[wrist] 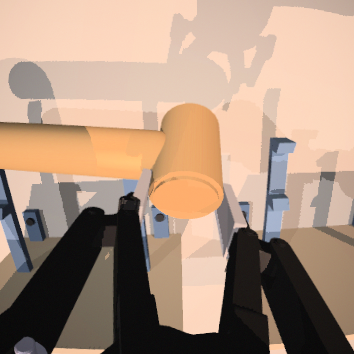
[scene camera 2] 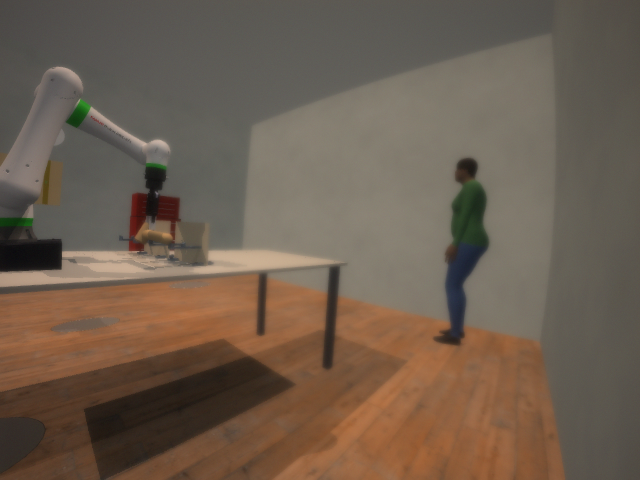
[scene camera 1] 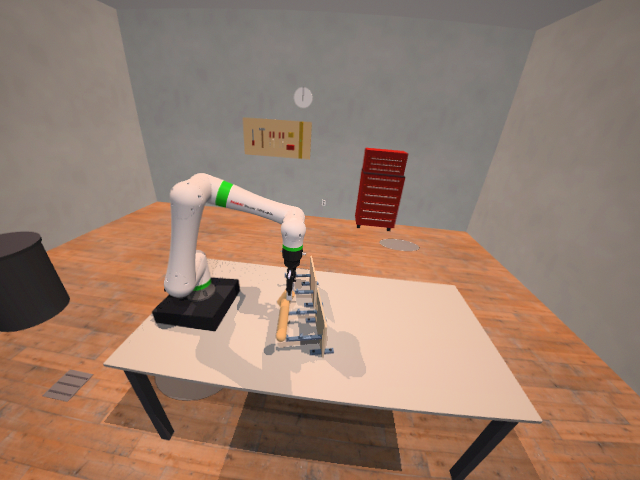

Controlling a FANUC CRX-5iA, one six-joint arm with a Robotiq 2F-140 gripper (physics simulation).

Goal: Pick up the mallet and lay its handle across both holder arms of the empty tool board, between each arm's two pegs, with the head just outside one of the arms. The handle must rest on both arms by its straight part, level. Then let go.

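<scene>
The wooden mallet (scene camera 1: 283, 320) (scene camera 2: 157, 237) (wrist: 100, 151) has its handle across the outer ends of the near tool board's two blue holder arms (scene camera 1: 302, 338) (wrist: 17, 245). The handle looks roughly level; whether it touches the arms, and where it lies relative to their pegs, is hard to tell. My gripper (scene camera 1: 290, 296) (scene camera 2: 150, 225) (wrist: 184, 190) is shut on the mallet head, one pad on either side. In the wrist view the head is right of the near board's second arm, which is partly hidden by a finger. The near tool board (scene camera 1: 321, 322) (scene camera 2: 192, 242) stands upright on feet.
A second upright board (scene camera 1: 312, 273) stands behind the near one; one of its pegged arms (wrist: 276, 190) shows right of the fingers. The robot's black base (scene camera 1: 196, 315) (scene camera 2: 31, 255) is at the table's left. A person (scene camera 2: 467, 222) stands beyond the table (scene camera 1: 413, 361).
</scene>
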